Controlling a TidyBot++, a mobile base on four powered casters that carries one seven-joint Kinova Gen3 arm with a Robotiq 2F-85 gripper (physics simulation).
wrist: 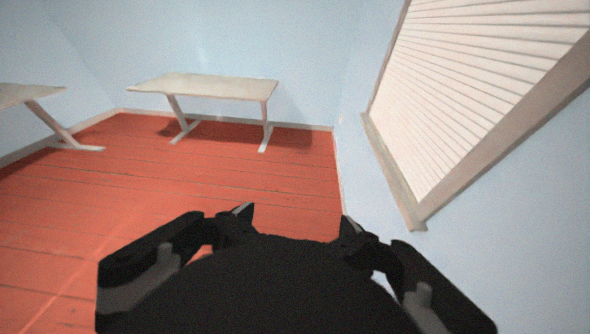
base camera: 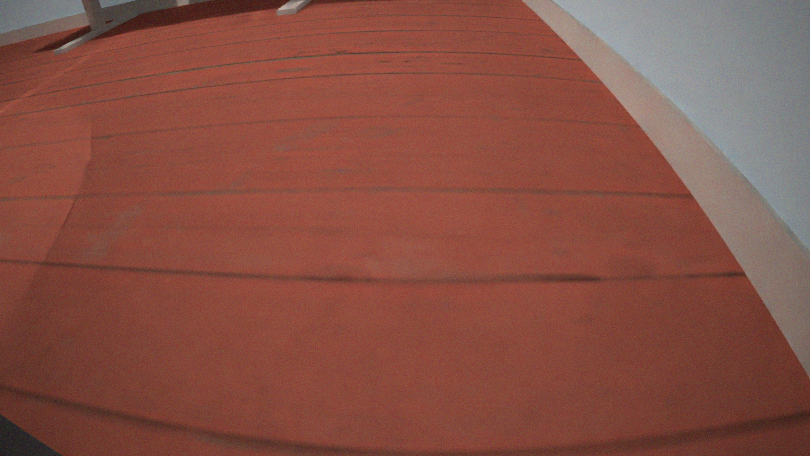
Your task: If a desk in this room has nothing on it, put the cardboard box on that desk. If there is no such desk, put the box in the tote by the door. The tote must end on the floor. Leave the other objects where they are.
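Places are measured from the arm's base along level axes (x ahead, y left, z up), in millimetres.
Pixels of known places: gripper, fingertip midpoint: (wrist: 296, 218).
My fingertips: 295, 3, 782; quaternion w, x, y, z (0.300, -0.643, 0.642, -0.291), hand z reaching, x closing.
Behind a point stands the place of what it marks, as x, y, z.
A pale desk (wrist: 210, 86) @(2044, 1193, 324) stands against the back wall in the wrist view, and its visible top is bare. A second desk (wrist: 30, 92) @(1452, 2692, 324) is cut off by the left edge; a tiny bluish speck shows at that edge, too small to identify, and the rest of its top is hidden. My gripper (wrist: 296, 218) @(295, 3, 782) is open and empty, in the air well short of both desks. The cardboard box, the tote and the door do not show in either view.
White desk feet (base camera: 73, 44) @(1861, 1813, -377) (base camera: 293, 6) @(1868, 585, -371) show at the top of the base view; which desk they belong to is unclear. A blue wall (base camera: 736, 67) @(643, -433, -188) (wrist: 525, 260) @(368, -440, 612) with a pale baseboard (base camera: 702, 169) @(619, -420, -348) runs along the right. A window with blinds (wrist: 465, 85) @(757, -424, 814) is on that wall.
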